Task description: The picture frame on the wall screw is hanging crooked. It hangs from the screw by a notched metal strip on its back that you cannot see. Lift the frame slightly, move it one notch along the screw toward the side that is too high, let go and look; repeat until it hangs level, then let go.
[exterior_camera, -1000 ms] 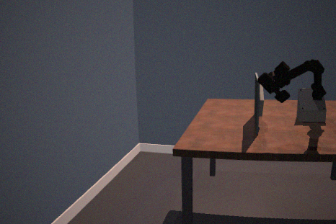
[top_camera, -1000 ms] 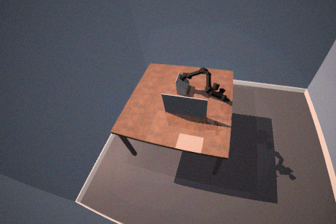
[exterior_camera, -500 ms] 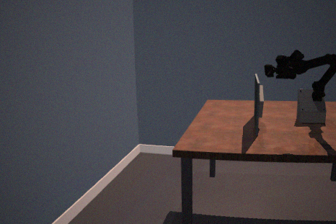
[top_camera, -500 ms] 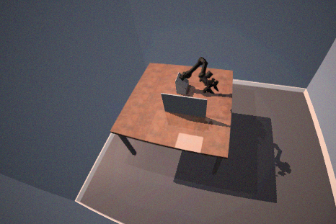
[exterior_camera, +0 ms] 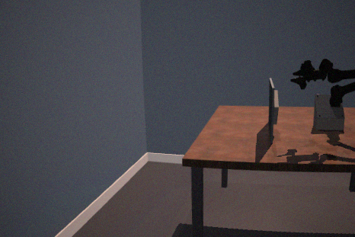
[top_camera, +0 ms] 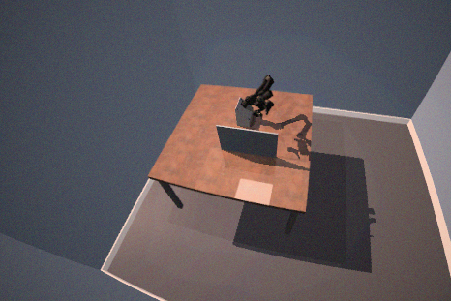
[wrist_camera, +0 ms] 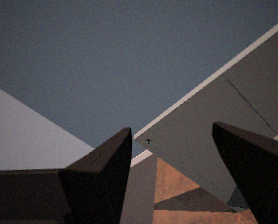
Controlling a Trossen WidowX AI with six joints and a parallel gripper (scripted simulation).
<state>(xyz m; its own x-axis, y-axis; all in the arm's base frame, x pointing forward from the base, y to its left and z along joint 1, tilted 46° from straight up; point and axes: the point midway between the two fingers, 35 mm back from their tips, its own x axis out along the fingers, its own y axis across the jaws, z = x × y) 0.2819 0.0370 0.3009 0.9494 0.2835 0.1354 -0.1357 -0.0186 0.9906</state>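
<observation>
Now: the picture frame 100 mm ahead of my gripper tip, 110 mm to the right of it and 190 mm below it. From my gripper tip the other things lie so: grey wall panel (110 mm ahead, 110 mm to the right, 190 mm below).
</observation>
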